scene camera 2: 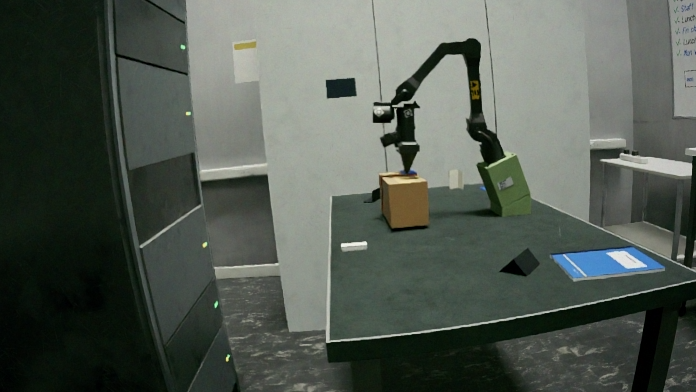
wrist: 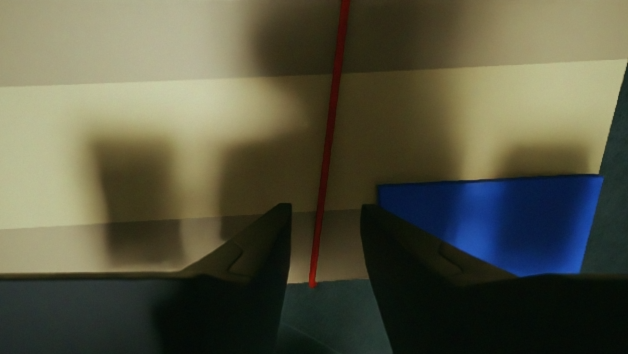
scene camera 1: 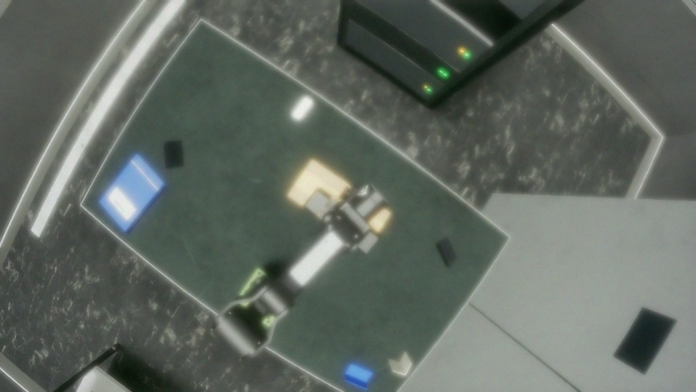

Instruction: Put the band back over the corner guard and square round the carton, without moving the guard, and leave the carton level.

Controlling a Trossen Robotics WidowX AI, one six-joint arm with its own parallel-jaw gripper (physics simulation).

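The tan carton stands upright on the table. The red band crosses its top at a slight slant and bends over the near edge in the wrist view. The blue corner guard sits on that edge, right of the band, with bare carton between them. My gripper points down at the carton's top edge. Its fingers are partly open, one each side of the band, with gaps to it. The right fingertip overlaps the guard's left end in view; contact is unclear. The arm hides the guard in scene camera 1.
A blue notebook, two black wedges, a white block, a blue block and a cream angled piece lie on the table. The arm's green base stands behind the carton.
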